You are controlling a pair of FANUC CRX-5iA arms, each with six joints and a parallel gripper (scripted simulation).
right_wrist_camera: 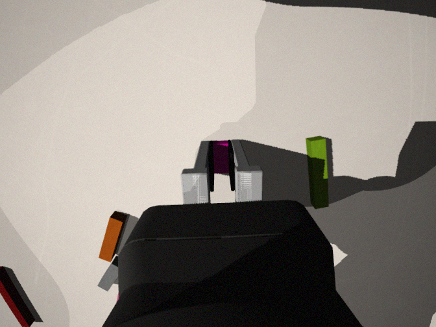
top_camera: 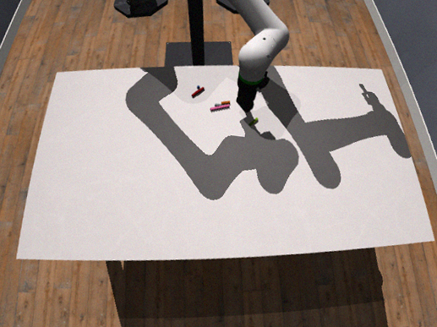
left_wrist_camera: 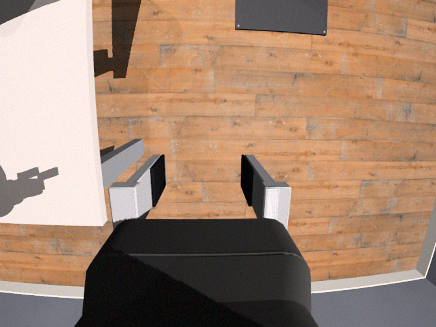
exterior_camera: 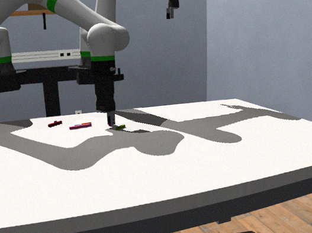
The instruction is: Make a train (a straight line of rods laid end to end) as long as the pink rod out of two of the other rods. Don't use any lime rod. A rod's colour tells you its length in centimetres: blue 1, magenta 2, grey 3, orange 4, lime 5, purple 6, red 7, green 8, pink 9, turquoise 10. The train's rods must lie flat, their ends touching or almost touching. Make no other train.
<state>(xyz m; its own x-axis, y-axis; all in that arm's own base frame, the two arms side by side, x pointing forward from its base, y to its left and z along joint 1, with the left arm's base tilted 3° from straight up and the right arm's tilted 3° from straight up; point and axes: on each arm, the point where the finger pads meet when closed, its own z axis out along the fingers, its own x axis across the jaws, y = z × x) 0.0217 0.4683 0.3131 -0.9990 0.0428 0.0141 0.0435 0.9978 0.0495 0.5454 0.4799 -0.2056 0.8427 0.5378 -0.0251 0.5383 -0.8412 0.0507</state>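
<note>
Now: right hand 60 mm short of the lime rod, 20 mm to the right of it and 20 mm above it. Also, from my right hand: magenta rod (20 mm below); then pink rod (20 mm behind, 120 mm to the right, 20 mm below); then orange rod (40 mm behind, 100 mm to the right, 20 mm below).
</note>
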